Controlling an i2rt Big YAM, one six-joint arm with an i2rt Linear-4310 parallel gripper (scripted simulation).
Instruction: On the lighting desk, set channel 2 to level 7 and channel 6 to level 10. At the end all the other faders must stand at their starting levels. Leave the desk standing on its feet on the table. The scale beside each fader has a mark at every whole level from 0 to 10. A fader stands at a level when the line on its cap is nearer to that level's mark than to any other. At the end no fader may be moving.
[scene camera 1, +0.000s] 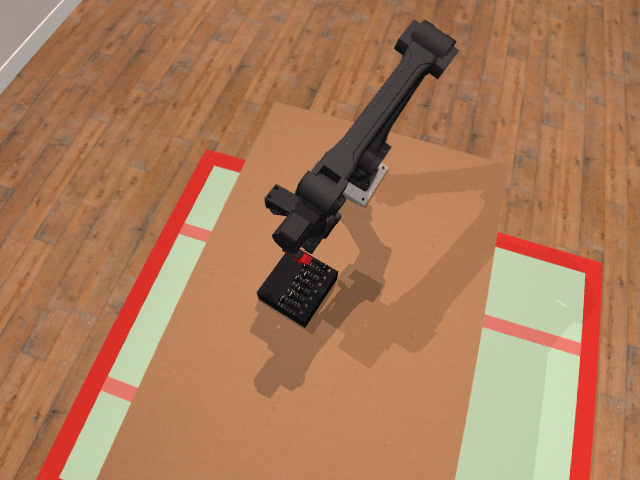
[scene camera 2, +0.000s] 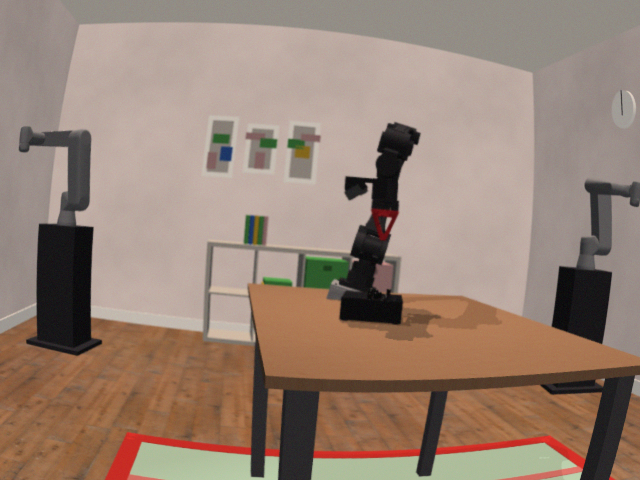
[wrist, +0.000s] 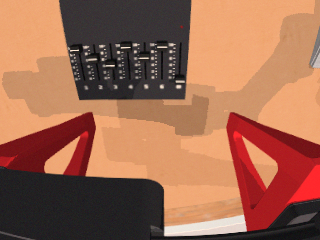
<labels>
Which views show my gripper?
Scene camera 1, scene camera 2 and the wrist view: all of them.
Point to my gripper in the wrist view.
161, 119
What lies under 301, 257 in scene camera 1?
My gripper.
</labels>
